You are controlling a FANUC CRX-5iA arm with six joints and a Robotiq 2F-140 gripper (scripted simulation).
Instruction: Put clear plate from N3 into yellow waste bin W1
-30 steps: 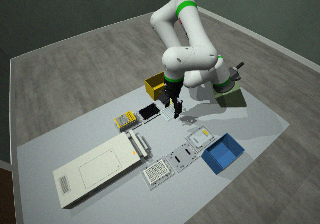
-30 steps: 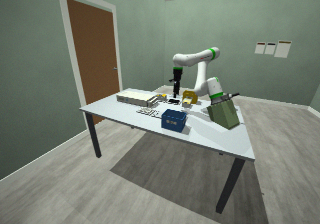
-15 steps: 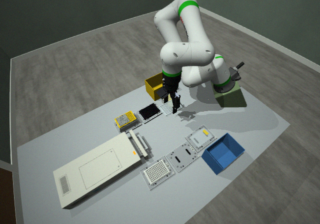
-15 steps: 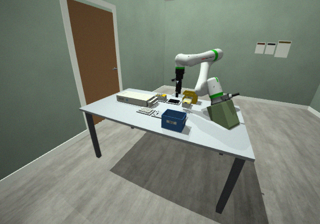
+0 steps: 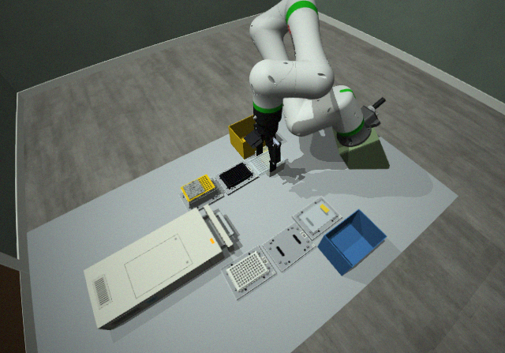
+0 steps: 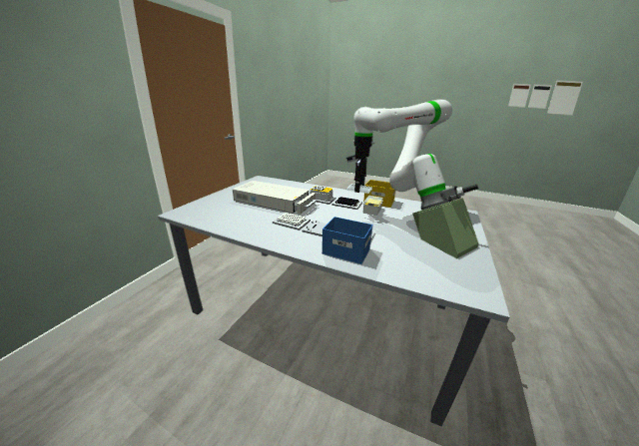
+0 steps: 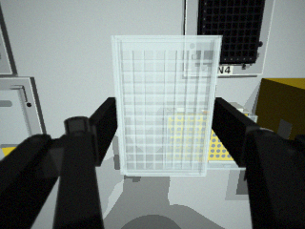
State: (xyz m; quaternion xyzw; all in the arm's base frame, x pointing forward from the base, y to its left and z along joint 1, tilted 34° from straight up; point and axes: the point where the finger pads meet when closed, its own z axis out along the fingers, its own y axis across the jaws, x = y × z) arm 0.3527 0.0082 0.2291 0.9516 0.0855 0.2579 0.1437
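My gripper is now 240 mm to the left of the yellow waste bin, 130 mm above it and 50 mm past it. Also, from my hand: clear plate (20 mm below); then yellow tube rack (280 mm ahead, 110 mm below, 70 mm to the right); then black plate (150 mm below, 110 mm ahead, 80 mm to the right).
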